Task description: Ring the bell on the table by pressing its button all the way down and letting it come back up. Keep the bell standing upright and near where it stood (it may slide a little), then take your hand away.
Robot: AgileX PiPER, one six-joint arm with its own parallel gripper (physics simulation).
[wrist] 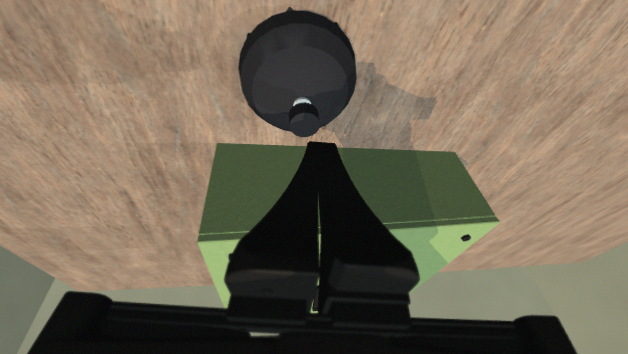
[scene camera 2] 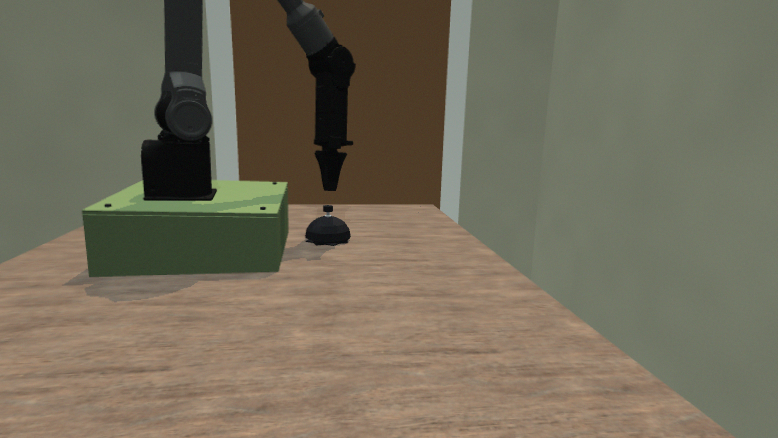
Labels:
my gripper: wrist; scene camera 2
black dome bell: wrist; scene camera 2
same spot on black dome bell: (scene camera 2: 327, 230) = (wrist: 350, 95)
same spot on my gripper: (scene camera 2: 330, 162) = (wrist: 324, 251)

